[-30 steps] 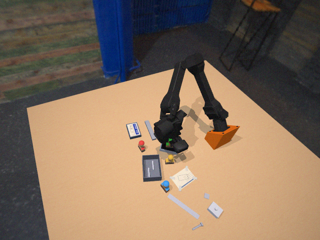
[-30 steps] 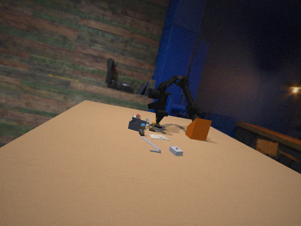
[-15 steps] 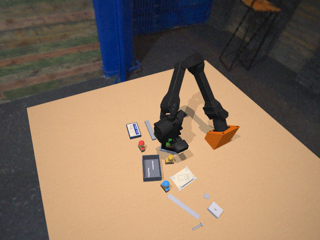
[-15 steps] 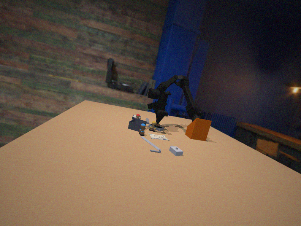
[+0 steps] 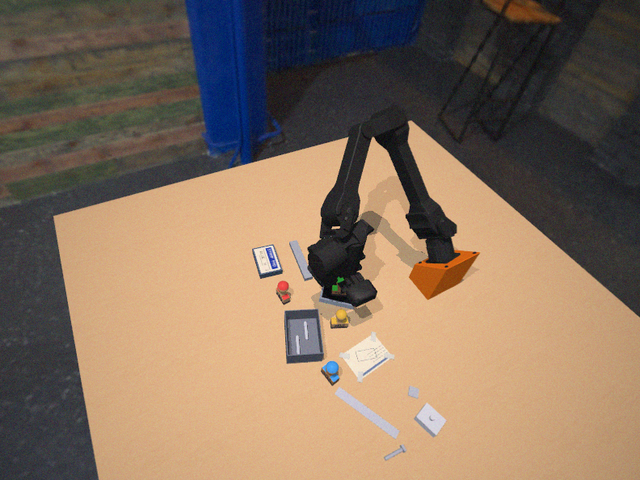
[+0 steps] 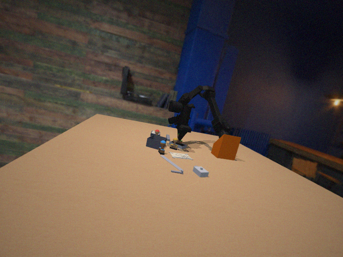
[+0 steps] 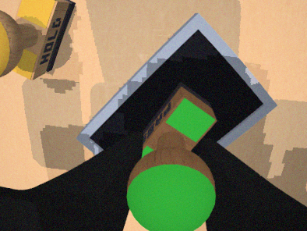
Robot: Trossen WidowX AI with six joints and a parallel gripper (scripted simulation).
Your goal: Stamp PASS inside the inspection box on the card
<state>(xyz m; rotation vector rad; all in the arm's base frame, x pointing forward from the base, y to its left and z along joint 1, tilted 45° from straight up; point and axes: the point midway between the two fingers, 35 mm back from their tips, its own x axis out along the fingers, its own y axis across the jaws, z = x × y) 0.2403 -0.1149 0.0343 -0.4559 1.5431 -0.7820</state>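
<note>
The green-knobbed pass stamp lies right at my gripper tip. The rest, counted from my gripper tip: ink pad (3 cm below); then yellow stamp (6 cm to the left, 5 cm ahead, 2 cm below); then red stamp (12 cm ahead, 8 cm to the right, 2 cm below).
</note>
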